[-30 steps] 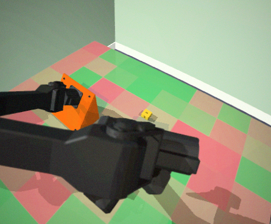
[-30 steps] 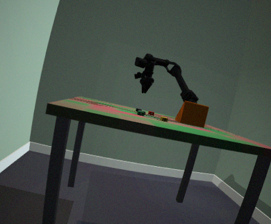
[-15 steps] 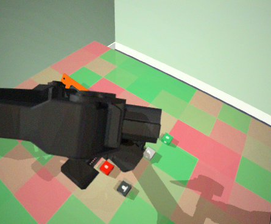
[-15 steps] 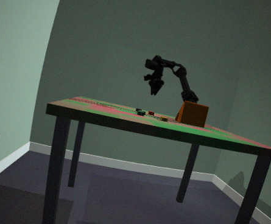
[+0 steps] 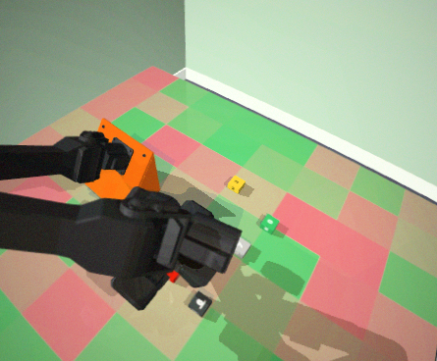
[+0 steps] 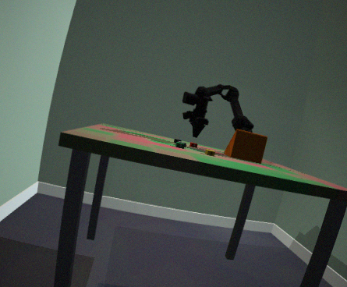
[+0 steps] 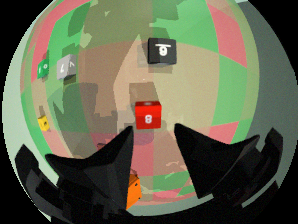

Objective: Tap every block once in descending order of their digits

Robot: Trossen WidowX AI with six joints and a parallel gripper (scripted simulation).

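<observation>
The red block is 40 mm below my gripper tip. Also, from my gripper tip: grey block 70 mm ahead, 130 mm to the left, 40 mm below; green block 90 mm ahead, 220 mm to the left, 40 mm below; black block 80 mm ahead, 10 mm to the right, 40 mm below.
</observation>
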